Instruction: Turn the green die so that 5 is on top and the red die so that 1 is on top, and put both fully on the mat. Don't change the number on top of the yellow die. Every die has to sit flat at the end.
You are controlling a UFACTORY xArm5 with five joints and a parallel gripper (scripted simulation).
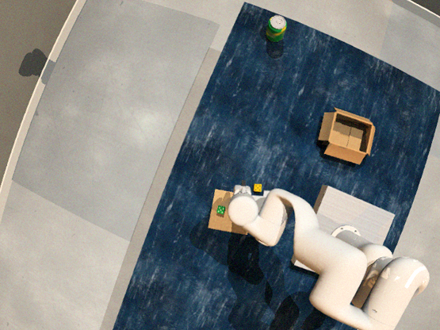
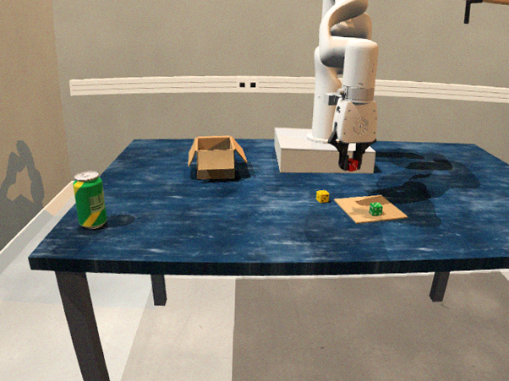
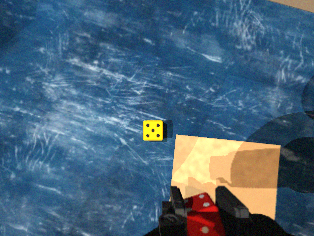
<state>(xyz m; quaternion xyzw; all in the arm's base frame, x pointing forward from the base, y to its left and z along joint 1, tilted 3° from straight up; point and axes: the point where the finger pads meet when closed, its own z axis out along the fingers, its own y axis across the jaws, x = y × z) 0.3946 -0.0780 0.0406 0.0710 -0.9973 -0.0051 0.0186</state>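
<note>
The mat is 120 mm below my hand, 60 mm to the left of it and 20 mm ahead of it. From my hand the other things lie so: red die 10 mm below, 10 mm ahead; yellow die 110 mm below, 50 mm to the right, 50 mm behind; green die 110 mm below, 60 mm to the left, 60 mm ahead.
</note>
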